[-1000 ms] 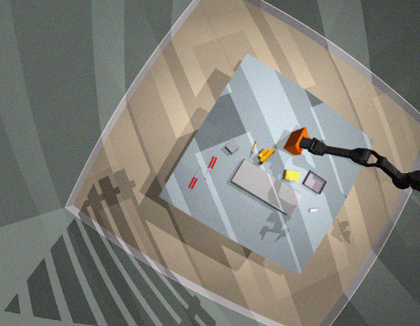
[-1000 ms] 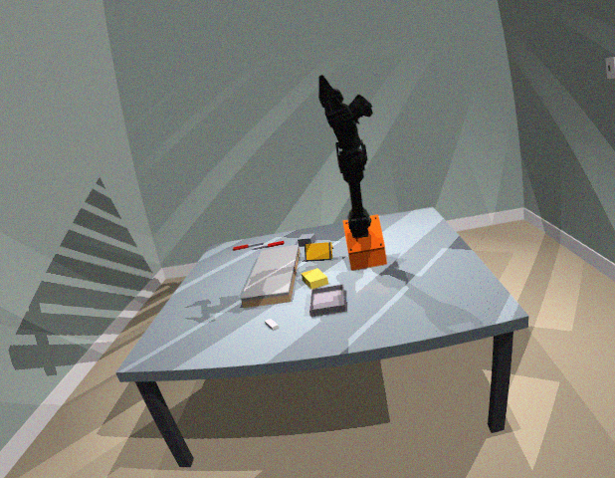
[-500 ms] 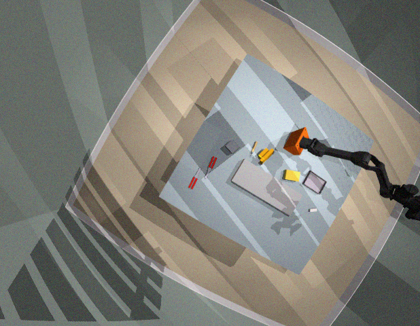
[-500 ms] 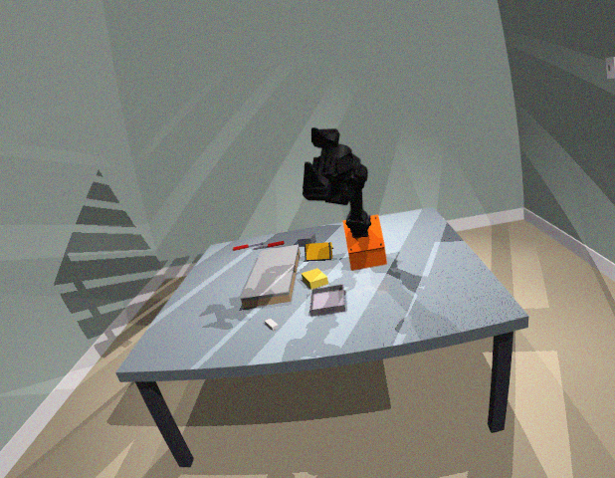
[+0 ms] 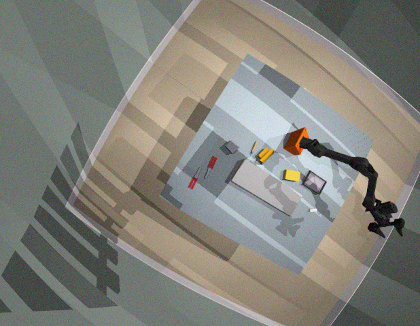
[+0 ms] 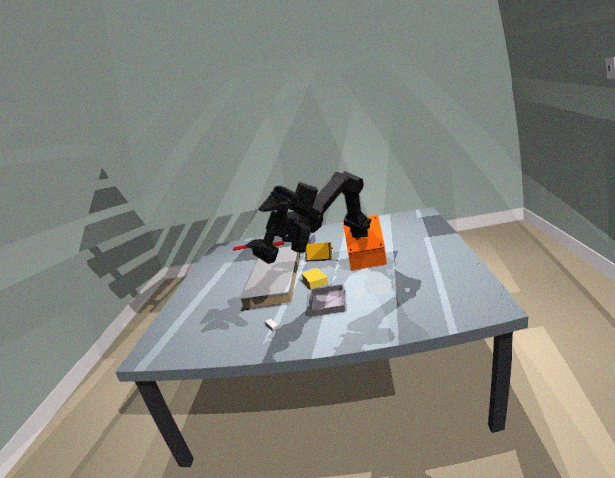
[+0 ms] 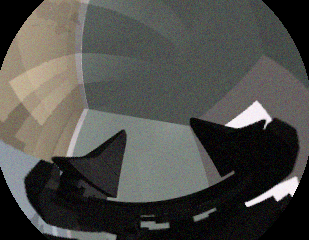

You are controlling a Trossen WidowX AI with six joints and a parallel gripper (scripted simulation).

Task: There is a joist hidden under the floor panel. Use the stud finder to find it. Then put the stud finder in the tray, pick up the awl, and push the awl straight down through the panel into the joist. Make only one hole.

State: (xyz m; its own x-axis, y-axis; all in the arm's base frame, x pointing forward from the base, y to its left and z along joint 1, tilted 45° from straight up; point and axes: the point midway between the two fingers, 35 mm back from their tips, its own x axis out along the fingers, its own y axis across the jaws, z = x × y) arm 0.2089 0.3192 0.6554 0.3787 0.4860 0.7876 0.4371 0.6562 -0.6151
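My gripper tip is 10 mm short of the yellow stud finder, 870 mm to the left of it and 380 mm above it. From my gripper tip the other things lie so: white piece 100 mm ahead, 270 mm to the right, 400 mm below; yellow block 10 mm behind, 590 mm to the right, 390 mm below; dark grey tray 70 mm behind, 390 mm to the right, 390 mm below.
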